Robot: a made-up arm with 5 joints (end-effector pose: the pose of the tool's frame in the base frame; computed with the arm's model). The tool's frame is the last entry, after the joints. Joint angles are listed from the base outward.
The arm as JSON. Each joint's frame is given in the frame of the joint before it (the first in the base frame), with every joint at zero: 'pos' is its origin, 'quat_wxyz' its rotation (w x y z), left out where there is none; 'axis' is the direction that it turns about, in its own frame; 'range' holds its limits. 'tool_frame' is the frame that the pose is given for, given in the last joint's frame.
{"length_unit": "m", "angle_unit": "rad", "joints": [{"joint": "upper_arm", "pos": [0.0, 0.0, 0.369], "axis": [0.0, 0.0, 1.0], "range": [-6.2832, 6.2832]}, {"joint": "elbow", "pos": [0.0, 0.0, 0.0], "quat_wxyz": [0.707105, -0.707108, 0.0, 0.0], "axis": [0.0, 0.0, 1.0], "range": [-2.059, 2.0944]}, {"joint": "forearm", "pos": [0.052, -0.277, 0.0], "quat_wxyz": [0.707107, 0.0, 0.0, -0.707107], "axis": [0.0, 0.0, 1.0], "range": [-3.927, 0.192]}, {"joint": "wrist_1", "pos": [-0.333, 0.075, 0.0], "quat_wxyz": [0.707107, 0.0, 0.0, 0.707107], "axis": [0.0, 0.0, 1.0], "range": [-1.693, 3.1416]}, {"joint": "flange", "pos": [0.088, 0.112, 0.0], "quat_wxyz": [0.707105, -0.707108, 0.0, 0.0], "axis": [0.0, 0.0, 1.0], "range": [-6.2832, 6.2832]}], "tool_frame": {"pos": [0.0, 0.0, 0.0]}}
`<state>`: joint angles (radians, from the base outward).
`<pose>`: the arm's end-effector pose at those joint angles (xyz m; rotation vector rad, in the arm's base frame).
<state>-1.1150 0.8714 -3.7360 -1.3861 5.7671</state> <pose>0.0550 -0.1121 0.8195 -1.1574 0.3573 1.3405</pose>
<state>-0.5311 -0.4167 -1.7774 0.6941 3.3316</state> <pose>0.2414 -0.1418 0.9785 0.5814 1.5420 -0.2606</pose>
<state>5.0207 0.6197 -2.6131 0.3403 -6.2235</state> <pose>0.1762 -0.5532 0.8662 1.3426 -1.0443 1.5229</pose>
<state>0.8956 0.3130 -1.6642 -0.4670 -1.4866</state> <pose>0.3520 0.4396 0.7299 0.6266 1.5703 2.0767</pose>
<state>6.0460 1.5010 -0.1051 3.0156 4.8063</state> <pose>0.0447 -0.0108 0.3219 1.1153 0.7960 1.2176</pose>
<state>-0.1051 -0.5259 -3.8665 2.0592 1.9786</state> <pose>-0.4113 0.0434 0.8092 -0.4352 0.7446 -1.1945</pose>
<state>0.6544 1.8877 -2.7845 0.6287 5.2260</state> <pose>0.5304 0.4069 -0.0006 2.0072 2.3117 0.4045</pose>
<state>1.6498 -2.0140 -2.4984 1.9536 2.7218</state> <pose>0.0494 -0.6237 0.4318 -0.5333 0.3168 1.1932</pose>
